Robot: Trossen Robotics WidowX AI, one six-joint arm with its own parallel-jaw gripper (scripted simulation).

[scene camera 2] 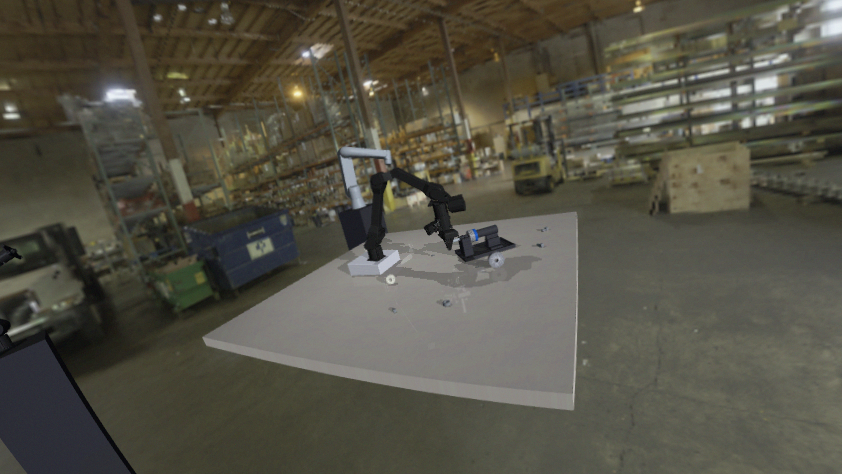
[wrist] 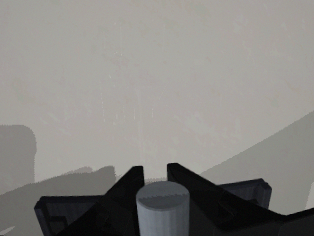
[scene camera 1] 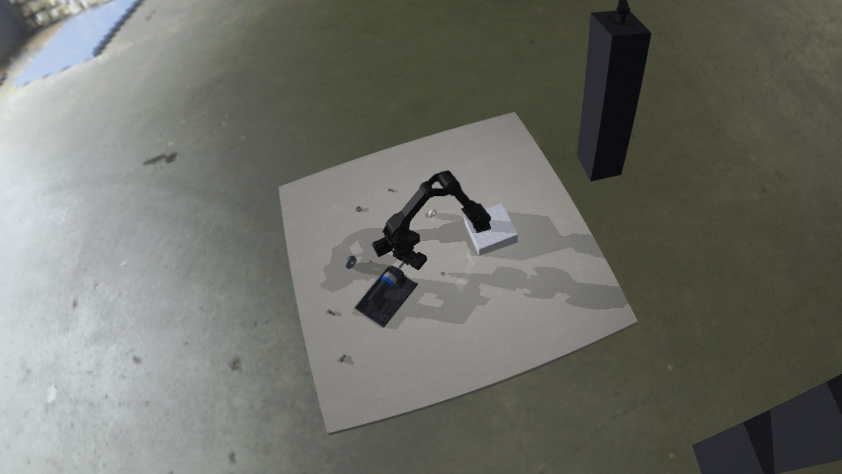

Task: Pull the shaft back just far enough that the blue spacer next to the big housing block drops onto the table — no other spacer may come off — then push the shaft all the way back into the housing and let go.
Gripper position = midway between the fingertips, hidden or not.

Note:
In view: the gripper (wrist: 155,175) and a dark housing block (scene camera 1: 380,303).
The dark housing block is seen too in scene camera 2 (scene camera 2: 468,252).

